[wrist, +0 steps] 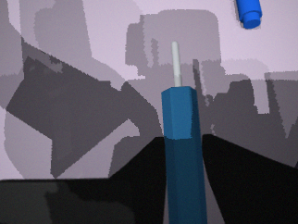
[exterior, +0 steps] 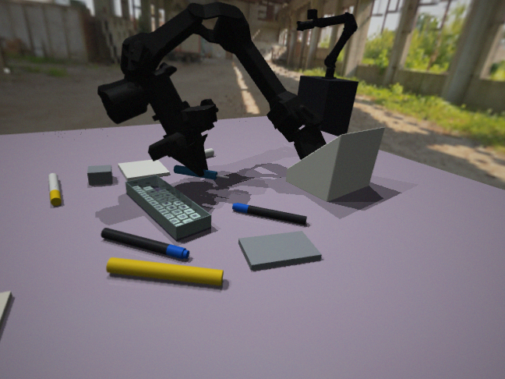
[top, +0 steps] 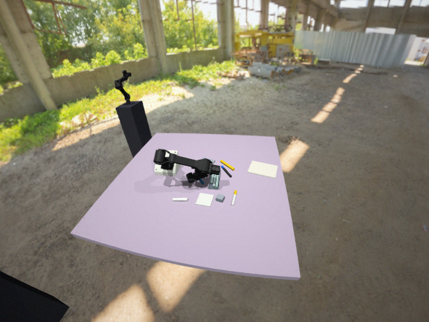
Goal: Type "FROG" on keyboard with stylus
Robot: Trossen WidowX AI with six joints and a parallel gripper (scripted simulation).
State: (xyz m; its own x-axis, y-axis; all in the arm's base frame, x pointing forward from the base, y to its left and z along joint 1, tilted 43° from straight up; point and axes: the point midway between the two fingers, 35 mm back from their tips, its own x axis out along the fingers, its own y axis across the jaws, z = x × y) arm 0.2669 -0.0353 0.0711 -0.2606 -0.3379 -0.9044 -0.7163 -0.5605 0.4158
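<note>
My gripper tip is now 22 cm to the right of the yellow cylinder, 16 cm short of it and 3 cm above it. Also, from my gripper tip: small grey block (18 cm ahead, 13 cm to the right, 2 cm below); then white pad (15 cm to the right, 9 cm ahead, 3 cm below); then blue stylus (1 cm to the left, 1 cm behind).
</note>
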